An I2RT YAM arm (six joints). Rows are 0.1 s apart.
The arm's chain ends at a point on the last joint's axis. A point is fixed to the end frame.
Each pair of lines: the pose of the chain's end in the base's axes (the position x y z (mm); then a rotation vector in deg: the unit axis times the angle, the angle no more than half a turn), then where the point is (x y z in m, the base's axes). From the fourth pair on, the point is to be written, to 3 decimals.
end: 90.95 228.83 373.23 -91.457 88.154 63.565
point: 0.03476 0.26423 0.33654
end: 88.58 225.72 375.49 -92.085 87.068 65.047
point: 0.03135 0.26027 0.33960
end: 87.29 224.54 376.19 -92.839 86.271 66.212
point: 0.02915 0.25811 0.34085
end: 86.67 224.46 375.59 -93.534 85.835 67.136
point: 0.028 0.257 0.341
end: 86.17 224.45 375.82 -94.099 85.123 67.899
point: 0.027 0.256 0.341
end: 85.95 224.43 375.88 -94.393 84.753 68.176
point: 0.026 0.256 0.341
